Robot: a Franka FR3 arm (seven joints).
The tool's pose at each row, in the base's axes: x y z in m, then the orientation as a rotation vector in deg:
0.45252 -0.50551 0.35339 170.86 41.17 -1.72
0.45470 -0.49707 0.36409 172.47 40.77 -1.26
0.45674 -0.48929 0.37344 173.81 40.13 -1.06
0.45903 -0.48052 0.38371 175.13 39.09 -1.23
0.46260 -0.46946 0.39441 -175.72 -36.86 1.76
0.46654 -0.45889 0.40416 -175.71 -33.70 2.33
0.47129 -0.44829 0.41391 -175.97 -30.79 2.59
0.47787 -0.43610 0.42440 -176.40 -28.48 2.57
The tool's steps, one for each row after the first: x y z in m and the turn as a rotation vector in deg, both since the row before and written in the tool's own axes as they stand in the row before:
0.00538 -0.00578 -0.01132 1.37 0.63 0.49
0.00507 -0.00562 -0.00974 1.10 0.38 0.59
0.00572 -0.00662 -0.01054 1.06 0.13 0.83
0.00777 -0.00842 -0.01088 1.06 -0.12 1.46
0.00768 -0.00821 -0.00979 0.71 -0.22 1.97
0.00812 -0.00832 -0.00974 0.31 -0.09 1.86
0.01007 -0.00953 -0.01048 -0.02 0.03 1.51

